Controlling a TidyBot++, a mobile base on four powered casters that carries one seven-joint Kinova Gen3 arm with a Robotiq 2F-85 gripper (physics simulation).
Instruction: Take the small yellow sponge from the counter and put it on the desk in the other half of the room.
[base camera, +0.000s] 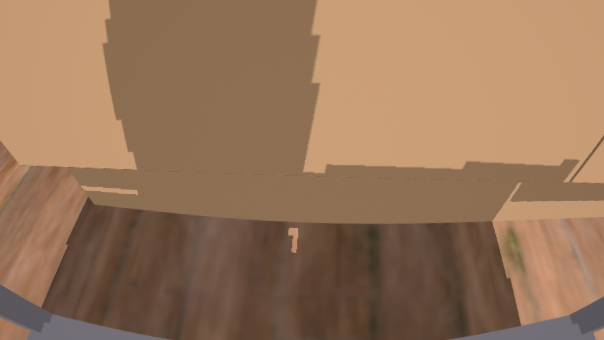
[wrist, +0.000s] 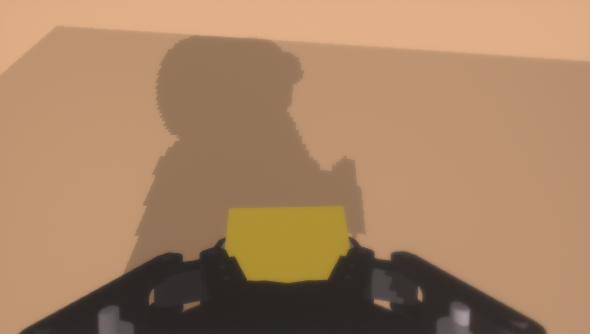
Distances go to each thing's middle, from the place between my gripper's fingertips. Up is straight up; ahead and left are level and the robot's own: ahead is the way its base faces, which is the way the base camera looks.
Labels:
My hand is 4 cm past the small yellow sponge (wrist: 283, 244) and 2 cm below it.

